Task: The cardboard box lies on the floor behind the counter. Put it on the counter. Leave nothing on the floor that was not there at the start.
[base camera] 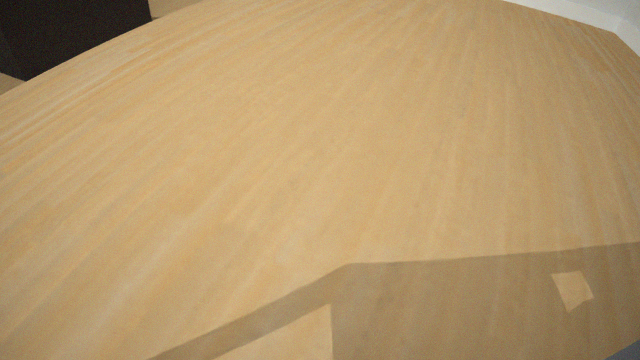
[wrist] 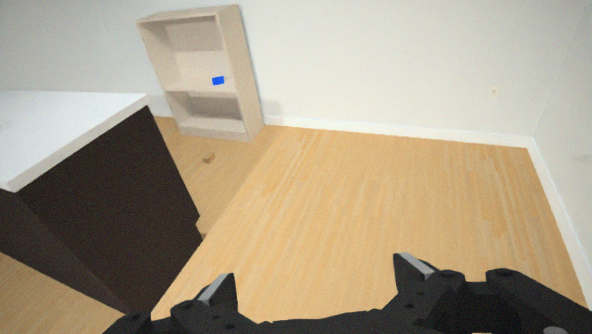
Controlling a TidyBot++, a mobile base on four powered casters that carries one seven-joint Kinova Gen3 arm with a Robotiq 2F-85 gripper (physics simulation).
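Places are measured from the arm's base along level axes (x left, y back, z up), in millimetres.
Pixels of known places: gripper, fingertip midpoint: (wrist: 315, 281).
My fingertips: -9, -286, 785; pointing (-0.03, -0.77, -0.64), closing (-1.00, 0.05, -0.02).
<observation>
Behind a point stands the place of what it marks, as x, y, z.
The counter (base camera: 80, 35) @(734, -1088, -341) (wrist: 115, 215) @(744, -1071, 164) has a white top and dark sides; it stands at the left of the wrist view and at the top left of the base view. A small brown piece (wrist: 209, 158) @(655, -2173, -356) lies on the shaded floor behind the counter; it may be part of the cardboard box, but it is too small to tell. A tan edge (wrist: 200, 229) @(630, -1447, -396) also shows at the counter's far lower corner, mostly hidden. My gripper (wrist: 315, 281) @(-9, -286, 785) is open and empty, above the floor to the right of the counter.
A beige shelf unit (wrist: 252, 95) @(234, -2558, -41) stands against the back wall, with a blue block (wrist: 218, 80) @(492, -2608, 121) on its middle shelf. White skirting (wrist: 400, 132) @(-917, -2105, -363) runs along the back wall and turns at the right corner. The robot's shadow falls across the floor in the base view.
</observation>
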